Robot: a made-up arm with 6 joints. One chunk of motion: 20 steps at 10 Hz.
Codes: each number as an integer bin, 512 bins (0 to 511) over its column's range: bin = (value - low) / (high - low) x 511, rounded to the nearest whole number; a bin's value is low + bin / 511 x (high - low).
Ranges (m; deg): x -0.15..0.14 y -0.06..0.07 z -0.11..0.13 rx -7..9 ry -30..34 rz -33..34
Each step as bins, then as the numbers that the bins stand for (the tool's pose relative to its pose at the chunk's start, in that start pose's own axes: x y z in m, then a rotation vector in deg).
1 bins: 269 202 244 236 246 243
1 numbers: 0.0027 -0.0086 0.0046 0.39 0.81 -1.14
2 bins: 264 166 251 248 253 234
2 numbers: -0.0002 -0.0178 0.0079 0.77 1.69 -2.32
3 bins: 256 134 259 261 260 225
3 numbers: -0.0047 -0.0259 0.0116 1.17 2.56 -3.50
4 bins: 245 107 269 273 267 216
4 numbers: -0.0110 -0.0328 0.0163 1.55 3.44 -4.68
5 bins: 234 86 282 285 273 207
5 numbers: -0.0172 -0.0381 0.0224 1.92 4.19 -5.86
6 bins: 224 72 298 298 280 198
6 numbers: -0.0229 -0.0417 0.0300 2.33 5.07 -7.04
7 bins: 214 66 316 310 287 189
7 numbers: -0.0286 -0.0432 0.0384 2.71 5.95 -8.22
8 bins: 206 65 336 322 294 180
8 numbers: -0.0331 -0.0435 0.0478 3.08 6.82 -9.40
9 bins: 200 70 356 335 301 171
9 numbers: -0.0365 -0.0422 0.0572 3.49 7.70 -10.58
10 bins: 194 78 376 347 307 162
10 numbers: -0.0399 -0.0402 0.0666 3.86 8.45 -11.76
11 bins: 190 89 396 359 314 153
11 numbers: -0.0422 -0.0374 0.0760 4.24 9.33 -12.94
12 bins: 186 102 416 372 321 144
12 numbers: -0.0444 -0.0341 0.0854 4.65 10.20 -14.12
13 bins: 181 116 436 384 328 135
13 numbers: -0.0473 -0.0305 0.0948 5.02 11.08 -15.30
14 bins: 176 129 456 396 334 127
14 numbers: -0.0501 -0.0272 0.1042 5.40 11.83 -16.35
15 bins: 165 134 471 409 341 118
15 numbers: -0.0564 -0.0259 0.1112 5.81 12.71 -17.53
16 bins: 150 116 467 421 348 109
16 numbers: -0.0649 -0.0305 0.1093 6.18 13.59 -18.71
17 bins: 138 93 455 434 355 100
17 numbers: -0.0717 -0.0363 0.1037 6.59 14.46 -19.89
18 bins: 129 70 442 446 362 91
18 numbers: -0.0768 -0.0422 0.0976 6.96 15.34 -21.07
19 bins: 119 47 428 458 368 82
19 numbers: -0.0825 -0.0480 0.0910 7.34 16.09 -22.25
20 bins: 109 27 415 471 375 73
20 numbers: -0.0881 -0.0531 0.0849 7.75 16.97 -23.43
